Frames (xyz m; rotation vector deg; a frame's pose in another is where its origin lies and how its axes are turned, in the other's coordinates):
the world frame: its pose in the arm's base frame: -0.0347 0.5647 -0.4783 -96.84 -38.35 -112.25
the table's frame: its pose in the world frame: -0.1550 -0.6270 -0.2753 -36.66 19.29 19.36
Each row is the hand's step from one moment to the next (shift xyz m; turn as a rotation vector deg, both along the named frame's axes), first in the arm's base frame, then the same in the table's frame.
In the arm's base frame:
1: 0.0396 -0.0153 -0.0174 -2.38 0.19 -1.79
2: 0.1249 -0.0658 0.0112 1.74 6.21 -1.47
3: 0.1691 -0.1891 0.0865 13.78 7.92 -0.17
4: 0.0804 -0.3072 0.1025 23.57 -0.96 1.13
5: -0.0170 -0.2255 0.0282 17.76 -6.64 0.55
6: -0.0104 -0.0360 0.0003 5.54 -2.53 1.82
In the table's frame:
1: -0.0200 0.0263 0.0319 -0.88 0.27 -2.84
2: 0.0006 0.0709 0.1226 -4.50 -4.73 1.06
3: 0.1051 0.1558 0.1911 -7.80 -5.22 12.83
4: 0.1974 0.2434 0.1145 -5.76 3.50 22.63
5: 0.1282 0.1884 -0.0032 -1.99 8.07 17.05
6: 0.0192 0.0308 -0.0092 0.97 2.24 5.87

